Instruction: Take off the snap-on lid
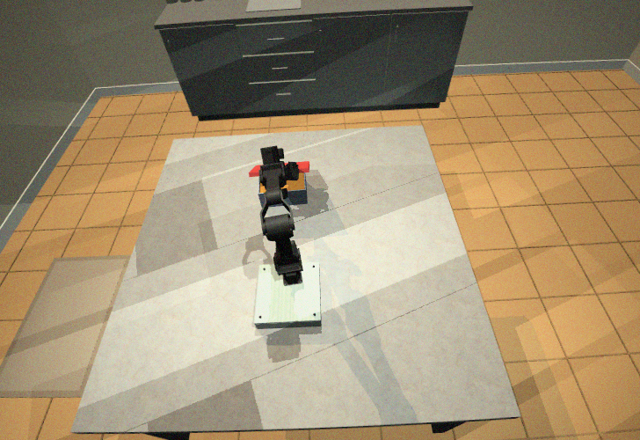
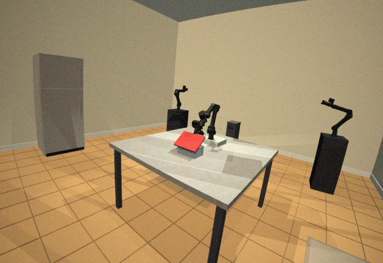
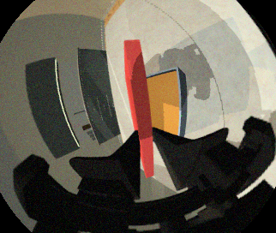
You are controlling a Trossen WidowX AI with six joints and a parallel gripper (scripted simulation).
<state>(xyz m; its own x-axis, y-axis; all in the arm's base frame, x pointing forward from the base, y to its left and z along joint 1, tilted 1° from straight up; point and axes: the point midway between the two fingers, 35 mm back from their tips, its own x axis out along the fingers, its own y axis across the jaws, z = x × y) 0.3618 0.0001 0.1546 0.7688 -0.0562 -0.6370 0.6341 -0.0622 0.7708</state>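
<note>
Now: gripper tip 70 mm short of the red lid, 40 mm above it and 10 mm to the left of it. Round my gripper tip: grey storage box: 130 mm below, 40 mm ahead.
</note>
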